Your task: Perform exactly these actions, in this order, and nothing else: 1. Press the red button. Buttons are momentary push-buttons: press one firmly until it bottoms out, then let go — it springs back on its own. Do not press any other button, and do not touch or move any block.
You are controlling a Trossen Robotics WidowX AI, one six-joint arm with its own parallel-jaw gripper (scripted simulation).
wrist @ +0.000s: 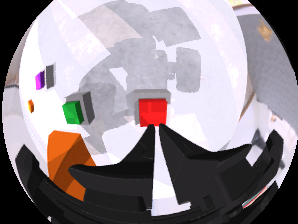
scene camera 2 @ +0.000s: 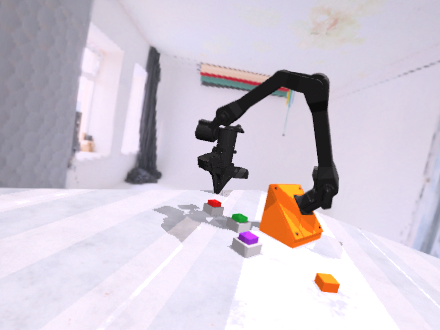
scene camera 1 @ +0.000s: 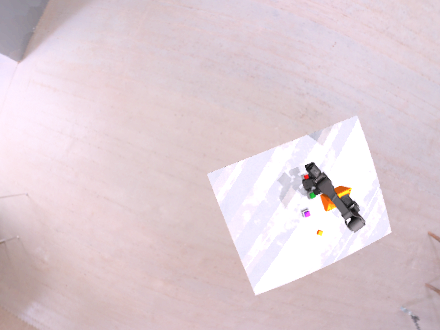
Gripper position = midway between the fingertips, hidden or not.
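Observation:
Nothing is held by my gripper (scene camera 2: 216,193), which is shut. I can see the gripper (wrist: 156,127) in the wrist view too.

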